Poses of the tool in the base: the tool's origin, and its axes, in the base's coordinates. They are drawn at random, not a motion.
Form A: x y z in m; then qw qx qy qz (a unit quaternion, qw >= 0).
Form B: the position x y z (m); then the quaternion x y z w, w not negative. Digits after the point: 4 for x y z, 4 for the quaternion.
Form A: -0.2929, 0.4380, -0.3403, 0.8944, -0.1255, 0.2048, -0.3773
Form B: -0.2929, 0.4380, -0.3403, -0.1255, 0.2048, -0.3773, 0.8944
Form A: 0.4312, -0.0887, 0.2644, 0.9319, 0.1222, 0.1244, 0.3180
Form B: 0.4312, -0.0887, 0.2644, 0.1222, 0.1244, 0.3180, 0.9319
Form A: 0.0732, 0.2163, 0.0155, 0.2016, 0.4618, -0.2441, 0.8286
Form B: 0.0732, 0.2163, 0.0155, 0.4618, -0.2441, 0.8286, 0.2016
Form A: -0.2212, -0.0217, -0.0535, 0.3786, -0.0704, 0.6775, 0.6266
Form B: -0.2212, -0.0217, -0.0535, -0.0704, 0.6775, 0.6266, 0.3786
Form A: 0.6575, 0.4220, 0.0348, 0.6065, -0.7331, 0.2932, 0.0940
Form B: 0.6575, 0.4220, 0.0348, -0.7331, 0.2932, 0.0940, 0.6065
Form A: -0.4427, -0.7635, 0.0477, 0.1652, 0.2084, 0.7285, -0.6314
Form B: -0.4427, -0.7635, 0.0477, 0.2084, 0.7285, -0.6314, 0.1652
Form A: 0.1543, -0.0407, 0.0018, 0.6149, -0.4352, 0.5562, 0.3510
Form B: 0.1543, -0.0407, 0.0018, -0.4352, 0.5562, 0.3510, 0.6149
